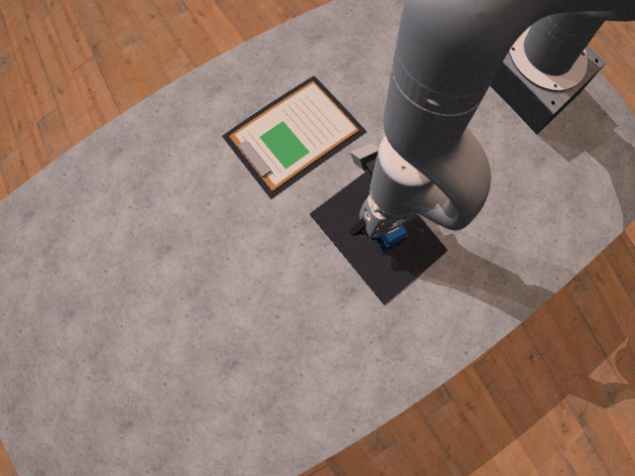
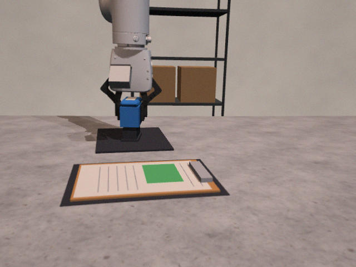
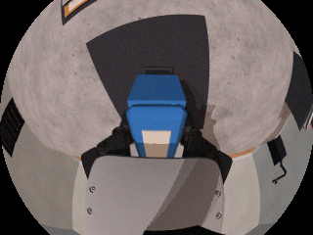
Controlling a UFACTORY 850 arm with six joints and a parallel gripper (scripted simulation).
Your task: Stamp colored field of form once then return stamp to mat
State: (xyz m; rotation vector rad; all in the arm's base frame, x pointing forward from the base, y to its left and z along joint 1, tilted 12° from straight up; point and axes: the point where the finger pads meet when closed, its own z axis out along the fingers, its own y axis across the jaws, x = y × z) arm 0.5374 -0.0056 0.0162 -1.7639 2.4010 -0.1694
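My hand is 20 mm above the stamp. Also, from my hand: form 20 mm behind, 270 mm to the right, 60 mm below; then stamp base 50 mm below; then black mat 70 mm below.
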